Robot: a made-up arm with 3 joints. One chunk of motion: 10 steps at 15 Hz.
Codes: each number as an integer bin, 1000 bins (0 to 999) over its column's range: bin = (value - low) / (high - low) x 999, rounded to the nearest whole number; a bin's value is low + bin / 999 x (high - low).
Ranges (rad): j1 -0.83..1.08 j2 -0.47..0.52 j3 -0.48..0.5
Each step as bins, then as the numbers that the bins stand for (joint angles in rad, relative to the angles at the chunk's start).
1 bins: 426 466 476
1 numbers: -0.0155 -0.0082 -0.0131
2 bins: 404 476 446
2 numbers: -0.0576 0.0017 -0.0425
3 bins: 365 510 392
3 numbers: -0.1322 0.0354 -0.0955
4 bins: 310 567 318
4 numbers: -0.2373 0.0919 -0.1680
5 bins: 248 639 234
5 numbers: -0.3558 0.1632 -0.2505
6 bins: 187 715 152
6 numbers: -0.4725 0.2386 -0.3309
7 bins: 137 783 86
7 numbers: -0.5681 0.3059 -0.3956
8 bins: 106 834 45
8 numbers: -0.6273 0.3565 -0.4359
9 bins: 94 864 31
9 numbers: -0.6503 0.3862 -0.4496
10 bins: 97 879 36
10 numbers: -0.6445 0.4011 -0.4447
